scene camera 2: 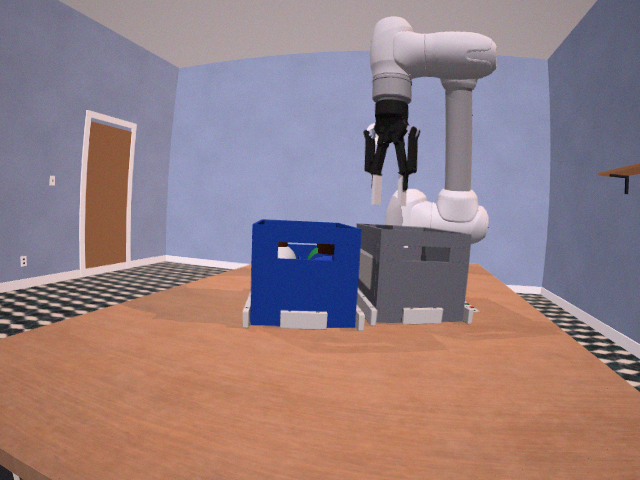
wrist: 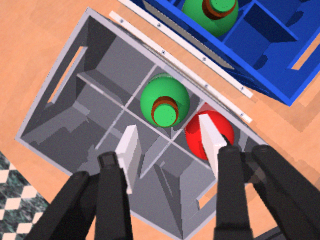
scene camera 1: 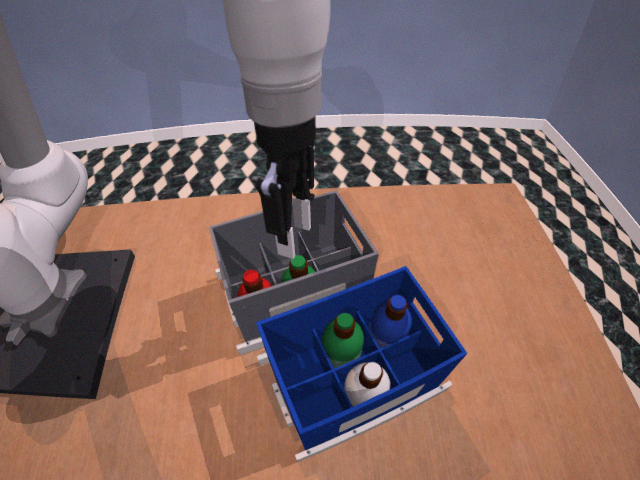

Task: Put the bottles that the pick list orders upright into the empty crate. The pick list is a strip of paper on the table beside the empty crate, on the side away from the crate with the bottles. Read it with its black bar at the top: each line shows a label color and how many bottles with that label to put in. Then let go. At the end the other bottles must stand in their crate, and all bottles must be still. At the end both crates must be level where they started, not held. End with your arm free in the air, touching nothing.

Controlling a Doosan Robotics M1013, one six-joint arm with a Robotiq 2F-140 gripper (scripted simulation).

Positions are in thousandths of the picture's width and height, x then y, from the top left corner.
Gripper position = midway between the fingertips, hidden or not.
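In scene camera 2 my gripper shows at (607,428). The wrist view has my gripper too, at (530,556), and in scene camera 1 I find the gripper once more, at (460,501).
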